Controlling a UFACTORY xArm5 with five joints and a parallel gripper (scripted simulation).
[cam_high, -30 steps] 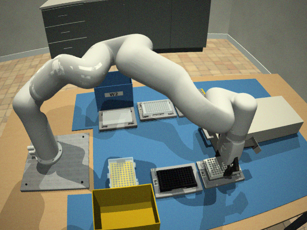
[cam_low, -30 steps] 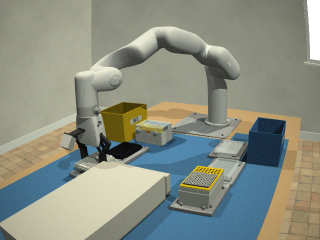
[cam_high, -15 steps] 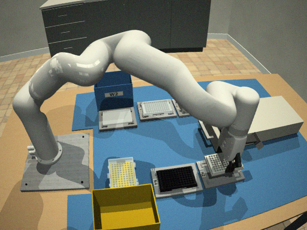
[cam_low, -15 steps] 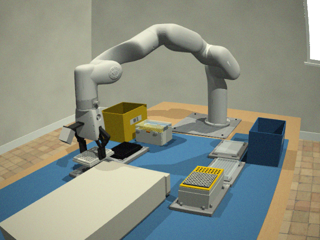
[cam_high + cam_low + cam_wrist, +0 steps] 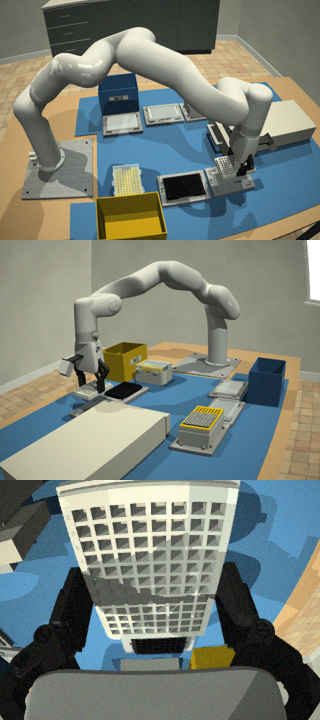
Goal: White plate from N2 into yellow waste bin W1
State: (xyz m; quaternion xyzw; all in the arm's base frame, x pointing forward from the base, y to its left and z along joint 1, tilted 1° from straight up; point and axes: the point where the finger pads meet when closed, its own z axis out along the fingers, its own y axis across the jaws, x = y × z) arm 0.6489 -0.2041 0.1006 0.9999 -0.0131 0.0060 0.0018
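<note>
Now: hand 9 cm above the grey nest N2. The rest, counted from my hand: white plate (1 cm below); drawer (19 cm to the left, 14 cm ahead, 7 cm below); black plate (17 cm behind, 8 cm below).
</note>
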